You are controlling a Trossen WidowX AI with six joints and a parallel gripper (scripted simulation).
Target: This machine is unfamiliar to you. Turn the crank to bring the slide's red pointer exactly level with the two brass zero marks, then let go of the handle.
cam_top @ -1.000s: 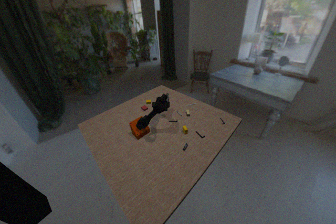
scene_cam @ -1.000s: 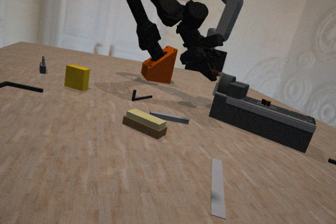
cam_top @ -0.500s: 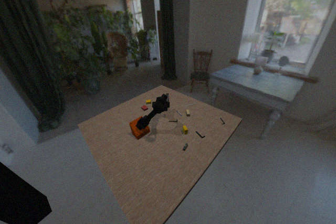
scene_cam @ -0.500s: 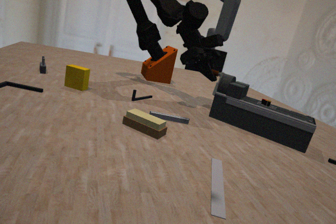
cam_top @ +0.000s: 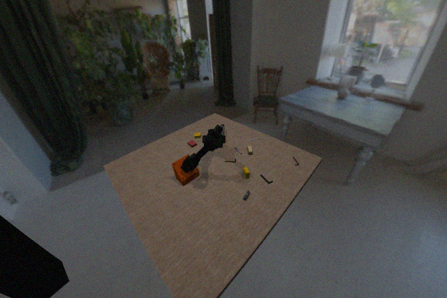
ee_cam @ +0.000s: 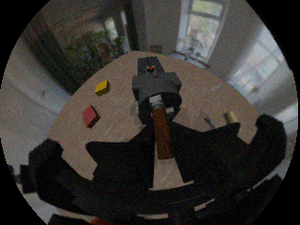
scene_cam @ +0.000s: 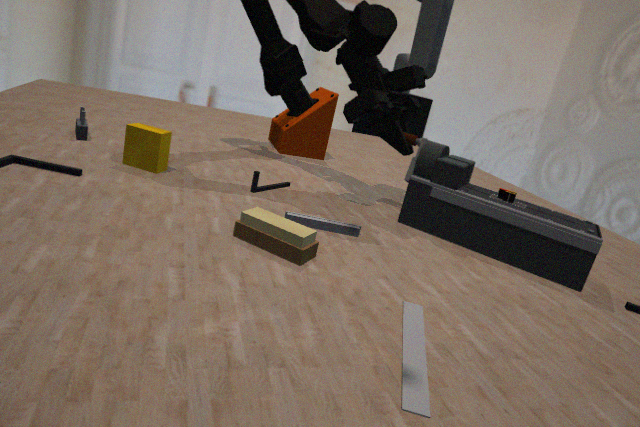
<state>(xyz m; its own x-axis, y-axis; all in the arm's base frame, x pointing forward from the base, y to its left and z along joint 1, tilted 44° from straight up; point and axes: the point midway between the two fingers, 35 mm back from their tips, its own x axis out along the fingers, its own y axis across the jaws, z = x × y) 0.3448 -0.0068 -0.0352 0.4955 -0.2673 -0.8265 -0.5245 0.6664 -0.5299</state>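
My gripper tip is 20 mm below the brown crank handle, 20 mm past it and 10 mm to the left of it. The rest, counted from my gripper tip: red pointer (130 mm ahead, 80 mm to the left, 10 mm below); then red block (240 mm to the left, 80 mm below, 70 mm behind); then grey bar (180 mm to the right, 90 mm below, 90 mm ahead).
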